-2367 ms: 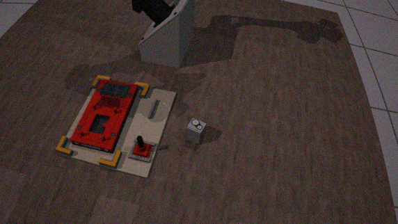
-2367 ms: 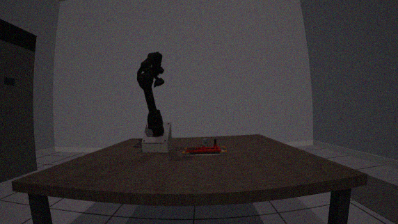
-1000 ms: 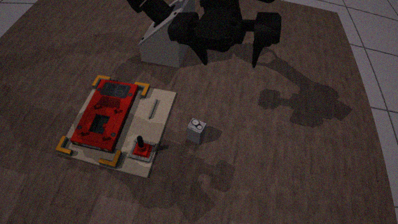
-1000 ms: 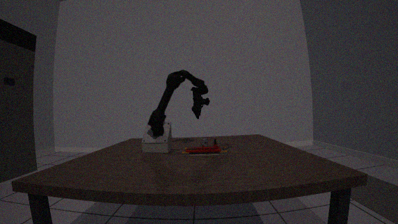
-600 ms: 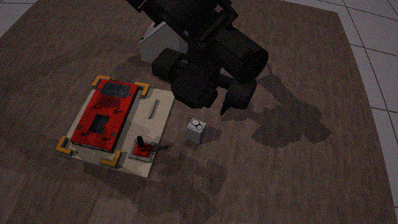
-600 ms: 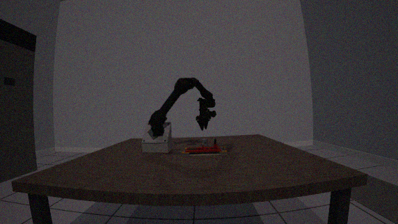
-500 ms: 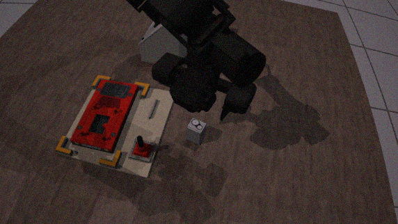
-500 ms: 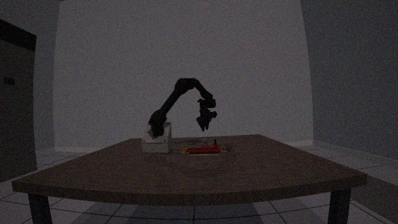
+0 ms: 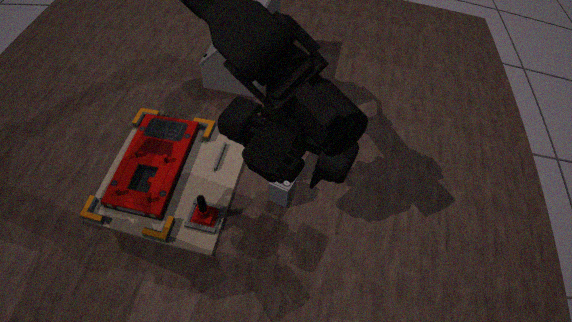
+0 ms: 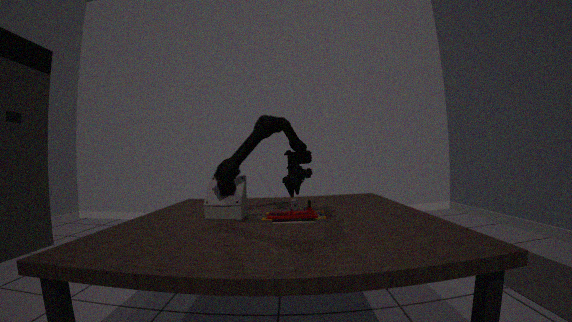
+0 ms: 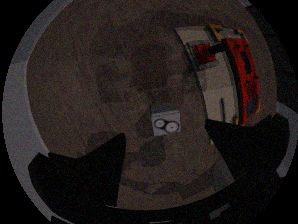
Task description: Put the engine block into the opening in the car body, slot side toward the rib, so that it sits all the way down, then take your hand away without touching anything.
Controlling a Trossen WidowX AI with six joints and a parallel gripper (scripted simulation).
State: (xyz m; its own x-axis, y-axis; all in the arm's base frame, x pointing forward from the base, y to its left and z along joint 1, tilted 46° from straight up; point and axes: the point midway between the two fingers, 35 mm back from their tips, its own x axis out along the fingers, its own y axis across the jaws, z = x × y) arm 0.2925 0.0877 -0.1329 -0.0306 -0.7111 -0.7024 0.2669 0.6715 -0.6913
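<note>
My gripper tip is now 10 mm to the left of the grey engine block and 40 mm above it. Round my gripper tip: black upright peg: 70 mm ahead, 110 mm to the right, 30 mm below.
</note>
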